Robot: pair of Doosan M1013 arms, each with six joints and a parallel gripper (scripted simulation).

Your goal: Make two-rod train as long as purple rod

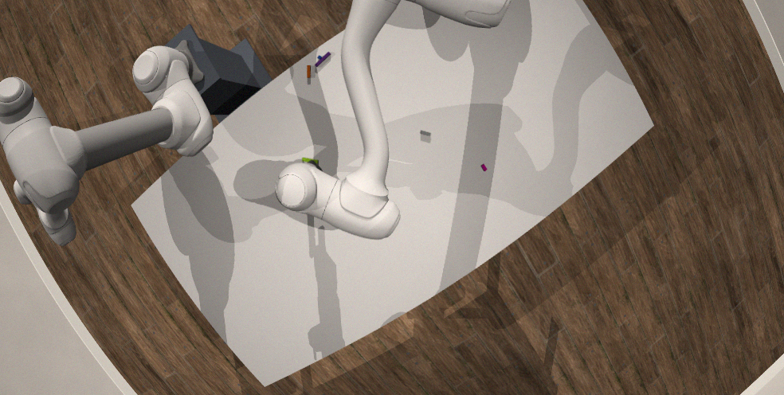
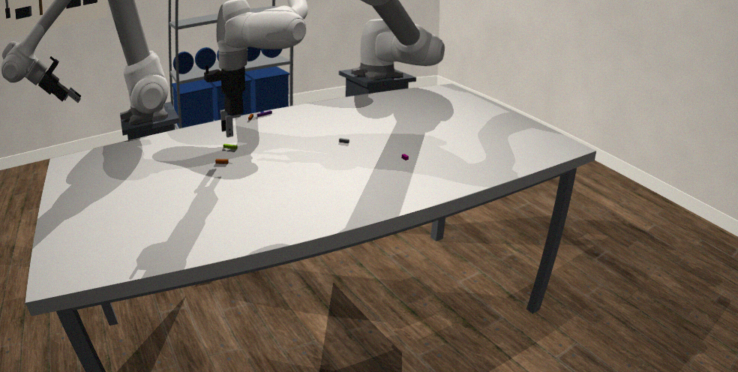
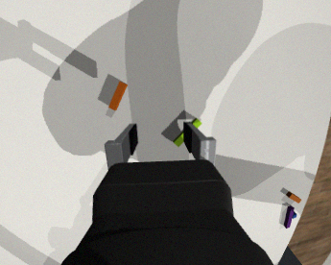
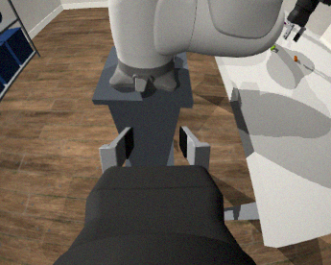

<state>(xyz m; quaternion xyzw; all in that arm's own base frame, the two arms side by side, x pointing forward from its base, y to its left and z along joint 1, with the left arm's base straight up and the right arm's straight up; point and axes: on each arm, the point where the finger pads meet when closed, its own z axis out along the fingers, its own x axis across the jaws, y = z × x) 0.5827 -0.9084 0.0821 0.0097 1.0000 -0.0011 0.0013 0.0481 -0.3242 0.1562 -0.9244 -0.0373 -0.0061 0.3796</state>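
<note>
Now: left hand 8 cm above the lime rod, 4 cm past it and 2 cm to the right of it. From my left hand the other things lie so: grey rod (35 cm to the left, 10 cm ahead, 8 cm below); then purple rod (28 cm behind, 23 cm to the left, 8 cm below); then blue rod (29 cm behind, 22 cm to the left, 8 cm below).
</note>
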